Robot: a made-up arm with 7 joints. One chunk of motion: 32 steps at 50 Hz.
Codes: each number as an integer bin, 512 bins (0 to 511) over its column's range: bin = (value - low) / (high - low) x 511, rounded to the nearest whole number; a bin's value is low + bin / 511 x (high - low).
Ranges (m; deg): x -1.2..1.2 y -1.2..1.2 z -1.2..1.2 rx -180..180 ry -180..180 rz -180..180
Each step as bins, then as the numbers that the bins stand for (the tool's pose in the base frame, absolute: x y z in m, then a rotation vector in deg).
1 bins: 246 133 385 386 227 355
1 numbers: -0.0446 -0.5753 0.6082 91.94 -20.08 70.10
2 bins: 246 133 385 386 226 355
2 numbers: -0.0446 -0.5753 0.6082 91.94 -20.78 70.10
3 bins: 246 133 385 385 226 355
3 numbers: -0.0446 -0.5753 0.6082 91.23 -20.78 70.10
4 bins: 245 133 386 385 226 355
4 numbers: -0.0493 -0.5753 0.6129 91.23 -20.78 70.10
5 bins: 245 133 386 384 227 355
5 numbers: -0.0493 -0.5753 0.6129 90.53 -20.08 70.10
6 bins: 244 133 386 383 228 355
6 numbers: -0.0540 -0.5753 0.6129 89.82 -19.37 70.10
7 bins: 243 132 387 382 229 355
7 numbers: -0.0587 -0.5800 0.6176 89.12 -18.67 70.10
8 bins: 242 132 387 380 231 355
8 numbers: -0.0634 -0.5800 0.6176 87.71 -17.26 70.10
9 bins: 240 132 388 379 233 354
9 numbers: -0.0728 -0.5800 0.6223 87.01 -15.85 69.39
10 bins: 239 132 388 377 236 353
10 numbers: -0.0775 -0.5800 0.6223 85.60 -13.74 68.69
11 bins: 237 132 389 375 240 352
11 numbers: -0.0869 -0.5800 0.6270 84.19 -10.92 67.98
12 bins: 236 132 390 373 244 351
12 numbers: -0.0916 -0.5800 0.6317 82.78 -8.10 67.28
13 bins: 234 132 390 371 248 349
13 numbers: -0.1010 -0.5800 0.6317 81.37 -5.28 65.87
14 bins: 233 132 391 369 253 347
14 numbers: -0.1057 -0.5800 0.6364 79.96 -1.76 64.46
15 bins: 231 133 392 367 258 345
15 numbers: -0.1151 -0.5753 0.6411 78.55 1.76 63.05
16 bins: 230 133 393 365 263 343
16 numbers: -0.1198 -0.5753 0.6458 77.14 5.28 61.64
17 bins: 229 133 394 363 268 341
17 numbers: -0.1245 -0.5753 0.6505 75.73 8.81 60.23
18 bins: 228 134 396 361 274 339
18 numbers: -0.1292 -0.5706 0.6599 74.32 13.03 58.83
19 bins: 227 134 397 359 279 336
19 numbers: -0.1339 -0.5706 0.6646 72.92 16.56 56.71
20 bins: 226 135 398 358 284 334
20 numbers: -0.1386 -0.5659 0.6693 72.21 20.08 55.30
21 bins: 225 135 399 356 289 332
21 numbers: -0.1432 -0.5659 0.6740 70.80 23.60 53.89
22 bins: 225 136 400 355 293 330
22 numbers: -0.1432 -0.5613 0.6787 70.10 26.42 52.49
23 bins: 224 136 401 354 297 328
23 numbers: -0.1479 -0.5613 0.6834 69.39 29.24 51.08
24 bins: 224 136 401 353 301 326
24 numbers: -0.1479 -0.5613 0.6834 68.69 32.05 49.67
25 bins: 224 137 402 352 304 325
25 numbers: -0.1479 -0.5566 0.6881 67.98 34.17 48.96
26 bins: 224 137 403 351 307 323
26 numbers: -0.1479 -0.5566 0.6928 67.28 36.28 47.55
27 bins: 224 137 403 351 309 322
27 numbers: -0.1479 -0.5566 0.6928 67.28 37.69 46.85
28 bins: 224 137 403 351 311 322
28 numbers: -0.1479 -0.5566 0.6928 67.28 39.10 46.85
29 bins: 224 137 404 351 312 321
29 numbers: -0.1479 -0.5566 0.6975 67.28 39.80 46.14
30 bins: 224 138 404 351 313 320
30 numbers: -0.1479 -0.5519 0.6975 67.28 40.51 45.44
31 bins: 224 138 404 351 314 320
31 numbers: -0.1479 -0.5519 0.6975 67.28 41.21 45.44
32 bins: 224 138 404 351 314 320
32 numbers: -0.1479 -0.5519 0.6975 67.28 41.21 45.44
